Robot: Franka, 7 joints.
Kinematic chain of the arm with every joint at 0, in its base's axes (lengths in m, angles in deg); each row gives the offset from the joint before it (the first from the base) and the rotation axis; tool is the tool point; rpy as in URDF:
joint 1: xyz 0 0 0.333 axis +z
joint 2: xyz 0 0 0 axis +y
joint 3: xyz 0 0 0.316 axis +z
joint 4: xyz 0.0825 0 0 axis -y
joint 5: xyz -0.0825 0 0.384 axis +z
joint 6: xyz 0 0 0 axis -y
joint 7: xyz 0.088 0 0 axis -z
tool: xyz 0 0 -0.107 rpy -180 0 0
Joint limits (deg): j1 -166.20..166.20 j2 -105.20..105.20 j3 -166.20..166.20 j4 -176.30..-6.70 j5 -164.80..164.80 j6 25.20..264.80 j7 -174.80..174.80
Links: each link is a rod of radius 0.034 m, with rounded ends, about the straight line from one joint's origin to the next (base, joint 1, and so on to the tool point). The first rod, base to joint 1, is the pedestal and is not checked.
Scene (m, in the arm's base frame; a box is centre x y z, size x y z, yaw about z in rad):
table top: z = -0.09
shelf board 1: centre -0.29 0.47 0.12 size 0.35 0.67 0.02 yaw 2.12
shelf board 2: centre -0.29 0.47 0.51 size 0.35 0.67 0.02 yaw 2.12
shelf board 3: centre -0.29 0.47 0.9 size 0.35 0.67 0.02 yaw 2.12
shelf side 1: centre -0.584 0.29 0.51 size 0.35 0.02 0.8 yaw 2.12
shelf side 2: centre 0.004 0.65 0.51 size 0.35 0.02 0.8 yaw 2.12
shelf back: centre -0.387 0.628 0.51 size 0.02 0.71 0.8 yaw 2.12
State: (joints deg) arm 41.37 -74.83 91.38 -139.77 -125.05 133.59 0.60
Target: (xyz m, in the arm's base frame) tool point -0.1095 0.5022 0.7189
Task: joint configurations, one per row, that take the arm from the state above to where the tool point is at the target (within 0.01 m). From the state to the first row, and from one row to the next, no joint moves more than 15 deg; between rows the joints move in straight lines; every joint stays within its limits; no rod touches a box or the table.
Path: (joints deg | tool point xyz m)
1: 28.19 -82.42 82.73 -148.90 -134.99 136.28 3.67 | -0.1195 0.4179 0.3829
2: 15.02 -90.02 74.08 -158.04 -144.93 138.97 6.75 | 0.0430 0.3667 0.4332
3: 1.84 -97.61 65.43 -167.17 -154.86 141.66 9.82 | 0.1509 0.2570 0.4693
4: -11.34 -105.20 56.78 -176.30 -164.80 144.35 12.89 | 0.1949 0.1241 0.4839
5: -0.71 -95.61 50.48 -165.00 -150.48 136.68 8.79 | 0.1477 0.2307 0.5460
6: 9.91 -86.03 44.18 -153.70 -136.16 129.00 4.70 | 0.0772 0.2858 0.6287
7: 20.54 -76.44 37.88 -142.40 -121.83 121.33 0.60 | 0.0201 0.2903 0.7190
8: 18.04 -68.89 45.65 -132.10 -123.29 122.82 0.60 | -0.0171 0.3717 0.7237
9: 15.55 -61.34 53.41 -121.79 -124.75 124.32 0.60 | -0.0604 0.4444 0.7208
10: 13.06 -53.79 61.17 -111.48 -126.21 125.81 0.60 | -0.1095 0.5022 0.7189

